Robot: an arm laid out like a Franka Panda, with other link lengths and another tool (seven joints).
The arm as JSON. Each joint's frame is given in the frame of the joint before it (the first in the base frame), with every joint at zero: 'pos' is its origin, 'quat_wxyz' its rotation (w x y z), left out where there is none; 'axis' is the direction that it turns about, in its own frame. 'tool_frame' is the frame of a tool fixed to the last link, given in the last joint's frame.
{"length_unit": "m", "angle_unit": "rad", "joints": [
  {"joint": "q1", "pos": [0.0, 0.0, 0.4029], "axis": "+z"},
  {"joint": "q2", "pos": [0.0, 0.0, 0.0], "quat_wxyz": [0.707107, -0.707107, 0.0, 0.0], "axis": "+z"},
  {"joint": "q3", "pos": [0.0, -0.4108, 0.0], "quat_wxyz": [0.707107, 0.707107, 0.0, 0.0], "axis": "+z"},
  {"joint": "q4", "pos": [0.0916, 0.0, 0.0], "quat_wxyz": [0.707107, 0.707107, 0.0, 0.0], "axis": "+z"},
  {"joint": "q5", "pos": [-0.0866, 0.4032, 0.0], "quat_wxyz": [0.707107, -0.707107, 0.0, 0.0], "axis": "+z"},
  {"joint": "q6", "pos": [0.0, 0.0, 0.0], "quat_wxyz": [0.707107, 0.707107, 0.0, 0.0], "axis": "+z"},
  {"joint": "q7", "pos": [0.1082, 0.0, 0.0], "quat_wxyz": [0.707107, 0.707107, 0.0, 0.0], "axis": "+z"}
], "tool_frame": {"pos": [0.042, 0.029, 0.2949], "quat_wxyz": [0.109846, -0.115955, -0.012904, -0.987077]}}
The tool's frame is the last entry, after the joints.
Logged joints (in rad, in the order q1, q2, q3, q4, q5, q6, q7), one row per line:
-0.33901 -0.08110 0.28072 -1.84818 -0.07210 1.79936 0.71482
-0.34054 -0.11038 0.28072 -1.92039 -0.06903 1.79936 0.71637
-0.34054 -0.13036 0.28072 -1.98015 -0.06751 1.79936 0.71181
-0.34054 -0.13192 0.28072 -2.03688 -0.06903 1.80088 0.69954
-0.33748 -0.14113 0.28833 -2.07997 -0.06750 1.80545 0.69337
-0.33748 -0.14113 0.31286 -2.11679 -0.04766 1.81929 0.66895
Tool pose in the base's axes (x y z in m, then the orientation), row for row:
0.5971 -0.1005 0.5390 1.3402 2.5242 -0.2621
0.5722 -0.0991 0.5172 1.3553 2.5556 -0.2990
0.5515 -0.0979 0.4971 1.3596 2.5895 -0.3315
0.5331 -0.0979 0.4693 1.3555 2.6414 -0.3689
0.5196 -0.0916 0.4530 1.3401 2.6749 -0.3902
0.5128 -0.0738 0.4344 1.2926 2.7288 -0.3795
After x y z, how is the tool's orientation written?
As a rotation vector, in radians.
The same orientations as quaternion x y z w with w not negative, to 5 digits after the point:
0.46268 0.87144 -0.09049 0.13542
0.46286 0.87279 -0.10211 0.11646
0.45964 0.87544 -0.11207 0.09891
0.45181 0.88042 -0.12296 0.07486
0.44330 0.88485 -0.12908 0.06218
0.42423 0.89560 -0.12455 0.04917

